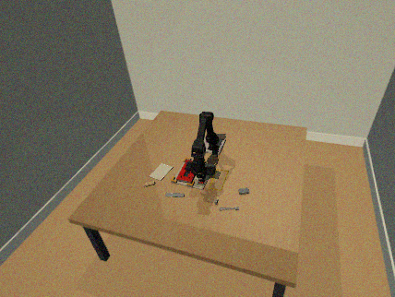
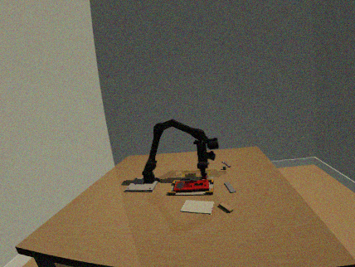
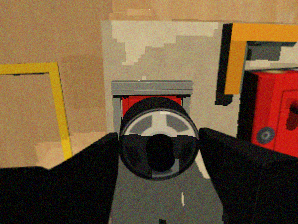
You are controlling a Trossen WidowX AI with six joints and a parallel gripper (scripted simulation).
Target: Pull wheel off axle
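My gripper tip is now right at the wheel. From my gripper tip the other things lie so: grey plate: 6 cm behind, 10 cm to the right, 3 cm below; then white card: 31 cm to the right, 4 cm below; then dark upright axle: right at my gripper tip.
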